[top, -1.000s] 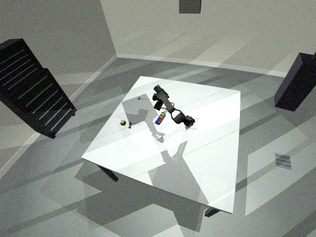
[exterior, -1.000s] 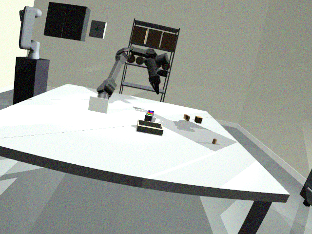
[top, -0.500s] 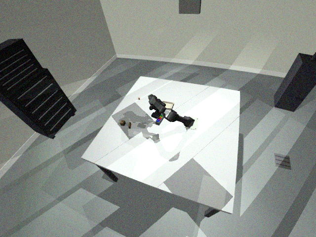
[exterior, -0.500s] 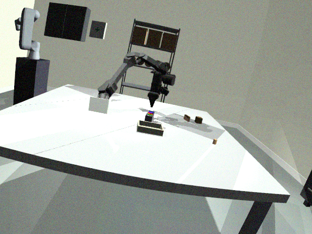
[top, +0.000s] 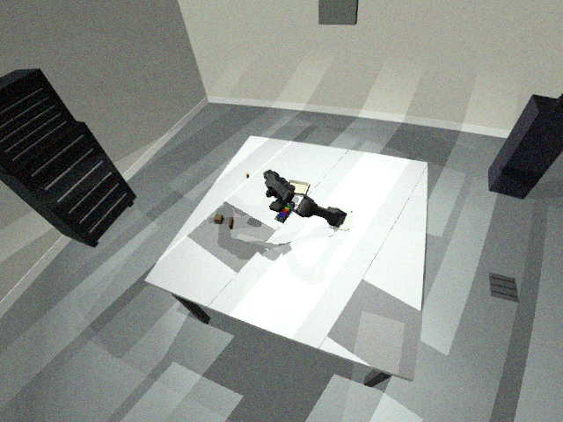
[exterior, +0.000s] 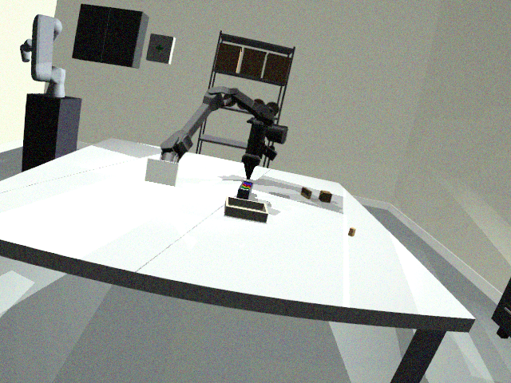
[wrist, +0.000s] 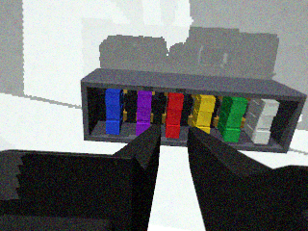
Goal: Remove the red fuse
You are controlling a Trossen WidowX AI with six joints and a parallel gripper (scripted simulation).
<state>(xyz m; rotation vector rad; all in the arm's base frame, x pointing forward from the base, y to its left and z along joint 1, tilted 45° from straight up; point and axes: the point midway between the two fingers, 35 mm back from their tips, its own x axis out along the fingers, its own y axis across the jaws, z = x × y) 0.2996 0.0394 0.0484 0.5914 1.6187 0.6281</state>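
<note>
My gripper tip is now 4 cm above the red fuse. The rest, counted from my gripper tip: tray: 21 cm to the right, 6 cm below, 2 cm ahead.
</note>
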